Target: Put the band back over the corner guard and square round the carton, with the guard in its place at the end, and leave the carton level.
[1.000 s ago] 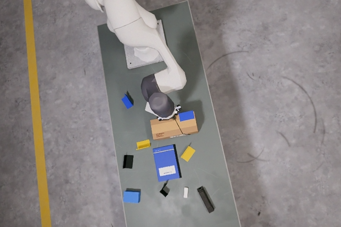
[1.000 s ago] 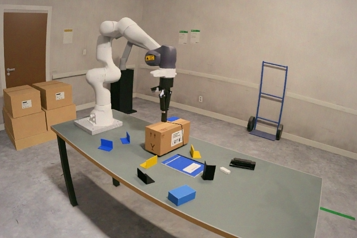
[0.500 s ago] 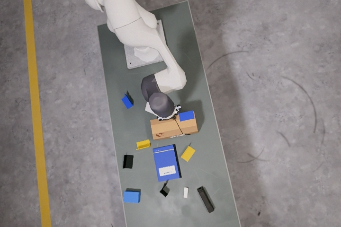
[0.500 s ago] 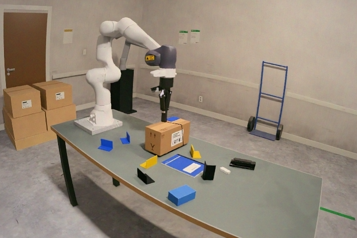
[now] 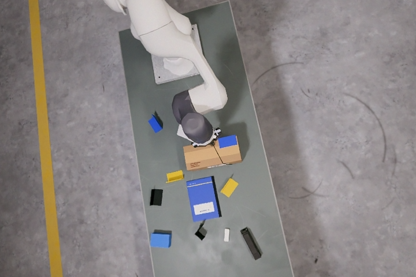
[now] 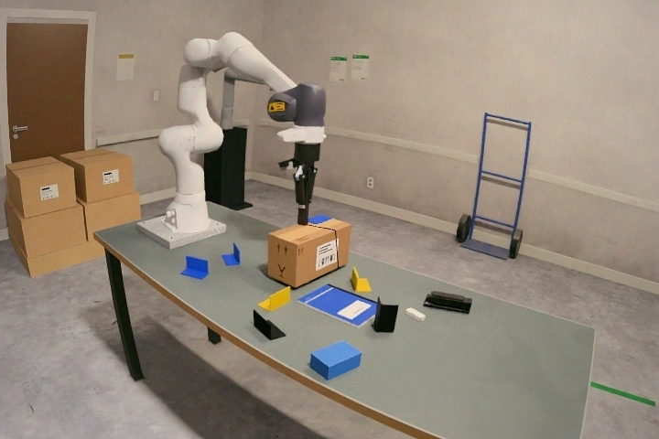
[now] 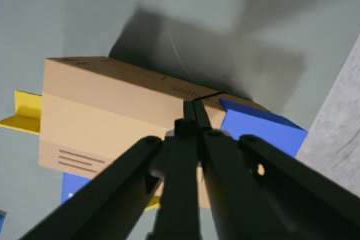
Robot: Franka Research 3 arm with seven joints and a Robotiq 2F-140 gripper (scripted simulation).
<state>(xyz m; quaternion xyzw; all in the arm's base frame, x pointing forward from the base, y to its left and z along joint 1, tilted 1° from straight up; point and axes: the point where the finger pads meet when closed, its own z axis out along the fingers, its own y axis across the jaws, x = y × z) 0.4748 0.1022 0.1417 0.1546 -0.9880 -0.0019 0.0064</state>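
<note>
The blue corner guard is 70 mm to the left of my hand and 40 mm below it. Also, from my hand: black tool: 470 mm ahead, 150 mm below, 80 mm to the left; white piece: 420 mm ahead, 170 mm below, 20 mm to the right; brown carton: 100 mm below, 40 mm ahead, 10 mm to the right.
</note>
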